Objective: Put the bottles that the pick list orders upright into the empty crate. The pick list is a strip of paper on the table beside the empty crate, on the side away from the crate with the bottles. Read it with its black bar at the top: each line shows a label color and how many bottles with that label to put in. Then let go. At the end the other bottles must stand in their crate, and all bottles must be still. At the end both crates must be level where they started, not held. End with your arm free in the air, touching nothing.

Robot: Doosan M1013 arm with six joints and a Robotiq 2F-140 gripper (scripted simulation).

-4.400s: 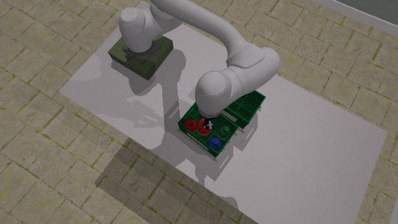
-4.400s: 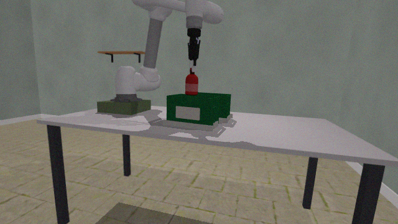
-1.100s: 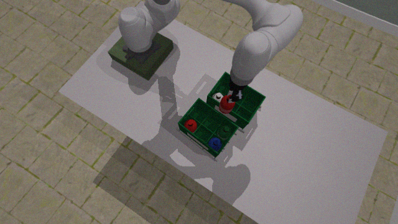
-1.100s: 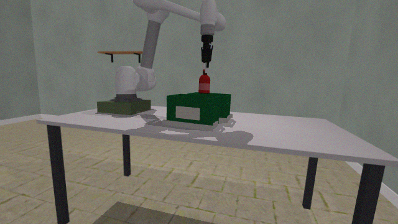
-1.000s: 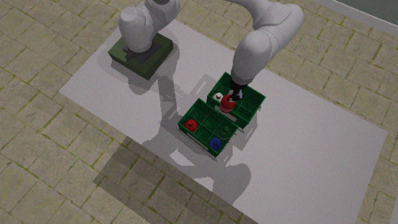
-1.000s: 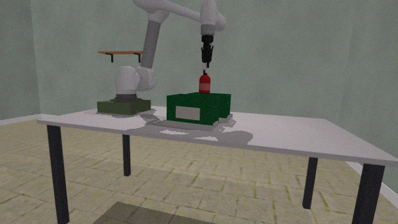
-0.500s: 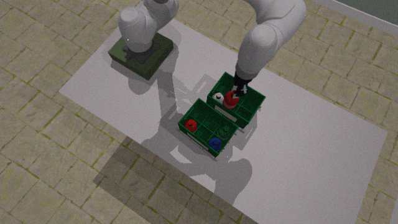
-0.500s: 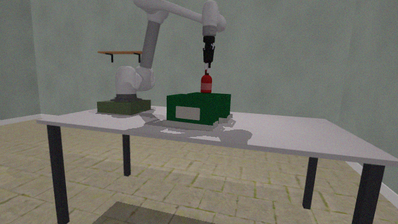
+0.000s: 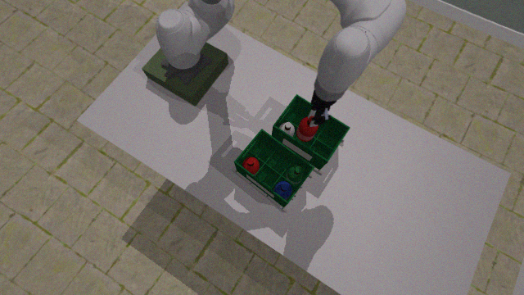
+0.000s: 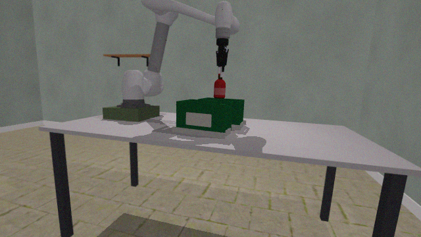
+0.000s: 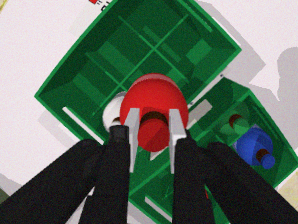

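Right now my hand is 90 mm past the white-capped bottle, 10 mm to the left of it and 260 mm above it. Round my hand: green-capped bottle 70 mm ahead, 140 mm to the right, 260 mm below; pick list 10 mm ahead, 200 mm to the left, 350 mm below; blue bottle 70 mm ahead, 230 mm to the right, 260 mm below.
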